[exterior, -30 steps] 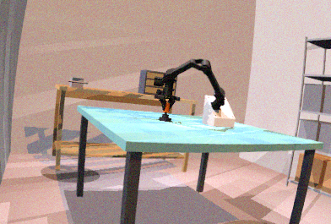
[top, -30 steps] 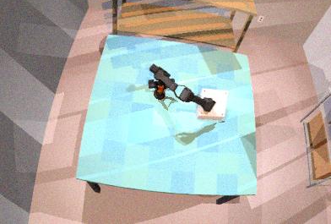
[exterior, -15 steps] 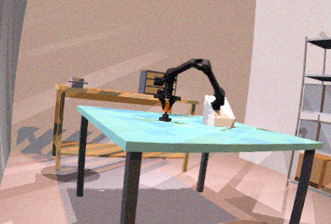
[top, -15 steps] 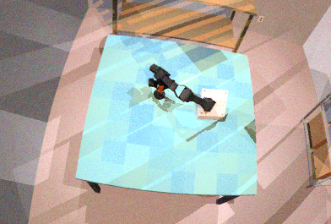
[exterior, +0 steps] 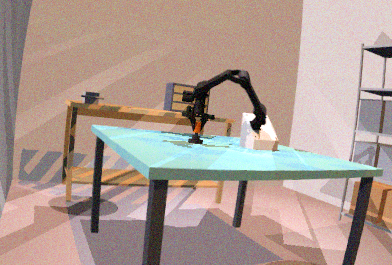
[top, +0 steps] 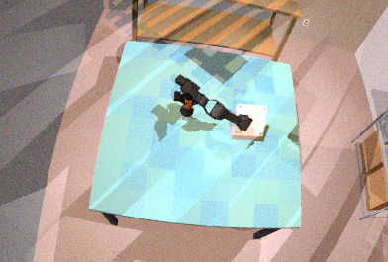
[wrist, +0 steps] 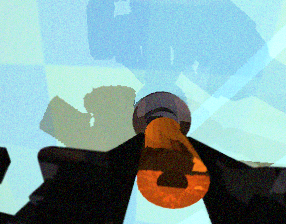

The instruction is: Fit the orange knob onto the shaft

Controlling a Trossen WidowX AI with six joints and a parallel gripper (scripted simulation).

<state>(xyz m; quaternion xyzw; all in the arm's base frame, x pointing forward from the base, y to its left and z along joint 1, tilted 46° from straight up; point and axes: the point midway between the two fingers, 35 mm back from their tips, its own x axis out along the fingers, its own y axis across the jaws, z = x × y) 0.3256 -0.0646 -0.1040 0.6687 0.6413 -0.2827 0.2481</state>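
The orange knob is 20 mm above my gripper tip. The rest, counted from my gripper tip: round dark pedestal (40 mm below).
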